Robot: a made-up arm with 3 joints.
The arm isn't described. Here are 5 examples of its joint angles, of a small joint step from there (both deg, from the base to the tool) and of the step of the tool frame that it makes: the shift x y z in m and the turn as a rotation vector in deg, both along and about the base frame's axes.
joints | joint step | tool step
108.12 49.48 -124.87 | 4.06 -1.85 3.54 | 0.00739 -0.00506 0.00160 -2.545 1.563 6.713
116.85 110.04 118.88 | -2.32 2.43 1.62 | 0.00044 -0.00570 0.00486 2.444 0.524 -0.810
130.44 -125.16 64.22 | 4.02 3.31 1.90 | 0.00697 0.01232 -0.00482 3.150 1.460 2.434
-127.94 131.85 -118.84 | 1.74 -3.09 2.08 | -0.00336 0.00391 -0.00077 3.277 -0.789 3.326
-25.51 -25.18 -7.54 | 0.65 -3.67 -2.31 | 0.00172 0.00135 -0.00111 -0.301 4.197 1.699
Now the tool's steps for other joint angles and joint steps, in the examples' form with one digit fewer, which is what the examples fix.
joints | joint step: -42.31 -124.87 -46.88 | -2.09 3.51 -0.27
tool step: 0.0049 0.0012 -0.0001 -2.30 -2.65 -1.86
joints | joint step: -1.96 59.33 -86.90 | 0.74 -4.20 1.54
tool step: 0.0024 -0.0032 -0.0003 0.95 4.18 2.03
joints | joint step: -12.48 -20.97 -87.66 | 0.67 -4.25 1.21
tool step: -0.0007 -0.0020 -0.0031 1.98 3.92 0.19
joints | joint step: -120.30 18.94 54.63 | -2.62 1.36 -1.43
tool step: 0.0027 0.0033 0.0038 -0.45 1.86 -3.10
